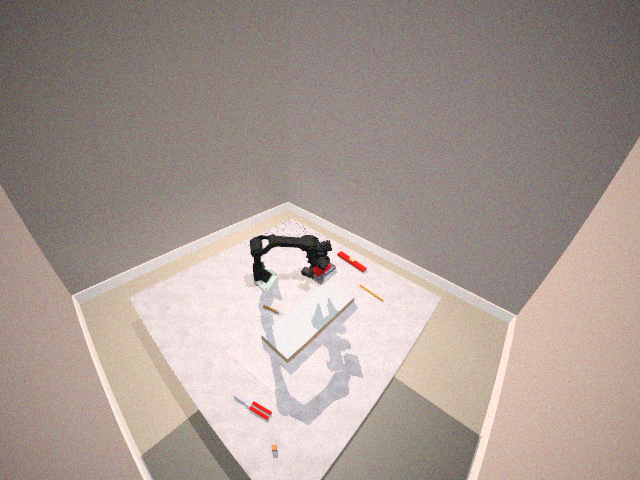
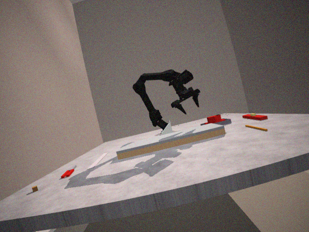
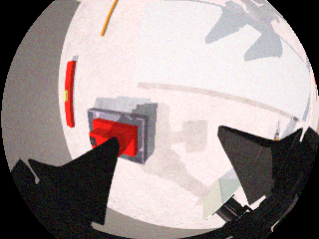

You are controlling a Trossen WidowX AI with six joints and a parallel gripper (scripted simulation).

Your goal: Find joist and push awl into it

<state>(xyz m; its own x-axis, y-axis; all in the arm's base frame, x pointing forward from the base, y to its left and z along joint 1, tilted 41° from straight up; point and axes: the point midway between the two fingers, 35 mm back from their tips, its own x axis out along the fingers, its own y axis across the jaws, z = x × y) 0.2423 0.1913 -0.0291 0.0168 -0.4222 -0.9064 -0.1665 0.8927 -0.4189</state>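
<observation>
My gripper tip is 4 cm past the awl, 28 cm to the left of it and 13 cm above it. From my gripper tip the other things lie so: red stud finder: 9 cm behind, 16 cm to the left, 9 cm below; then square indicator: 9 cm behind, 18 cm to the left, 7 cm below; then grey tray: 9 cm behind, 15 cm to the left, 12 cm below.
</observation>
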